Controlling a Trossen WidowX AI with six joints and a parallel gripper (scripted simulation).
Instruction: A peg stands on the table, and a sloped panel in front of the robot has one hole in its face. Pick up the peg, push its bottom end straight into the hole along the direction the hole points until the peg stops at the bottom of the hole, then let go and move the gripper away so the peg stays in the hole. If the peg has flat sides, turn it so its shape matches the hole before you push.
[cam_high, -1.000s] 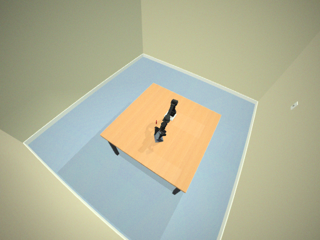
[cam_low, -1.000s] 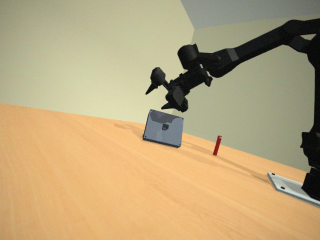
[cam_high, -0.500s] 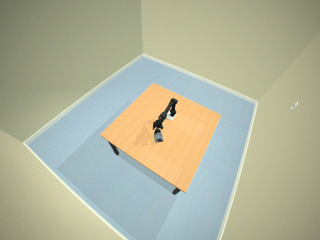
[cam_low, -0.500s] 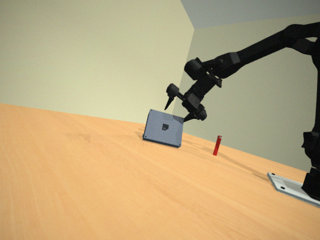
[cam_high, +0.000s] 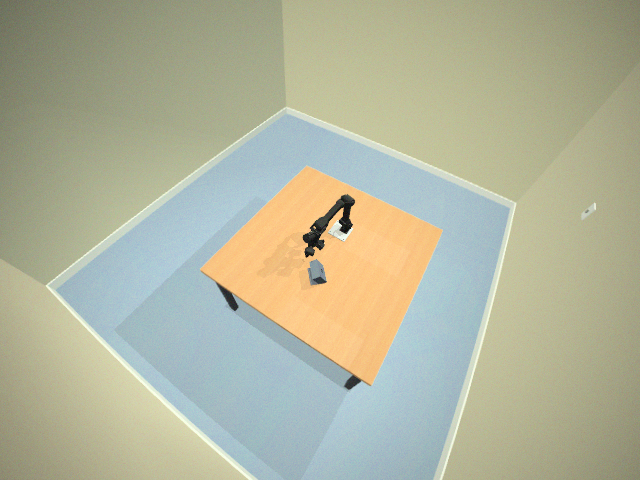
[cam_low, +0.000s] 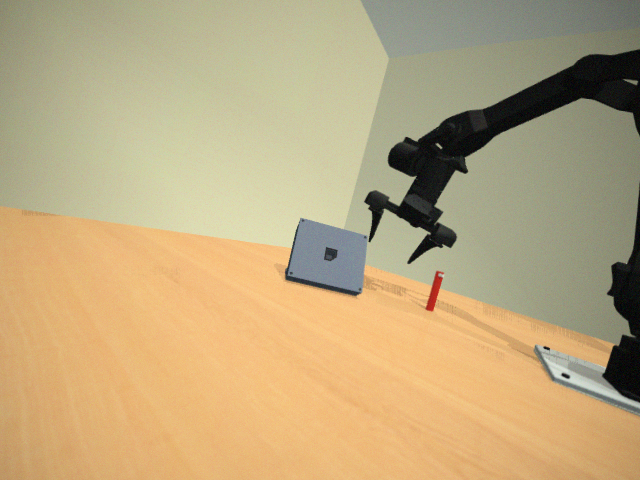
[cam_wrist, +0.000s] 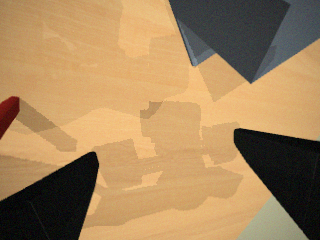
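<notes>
Now: the red square peg 110 mm behind my gripper tip, 30 mm below it and 20 mm to the right of it. Round my gripper tip: grey sloped panel 130 mm to the left, 70 mm ahead, 40 mm below.
</notes>
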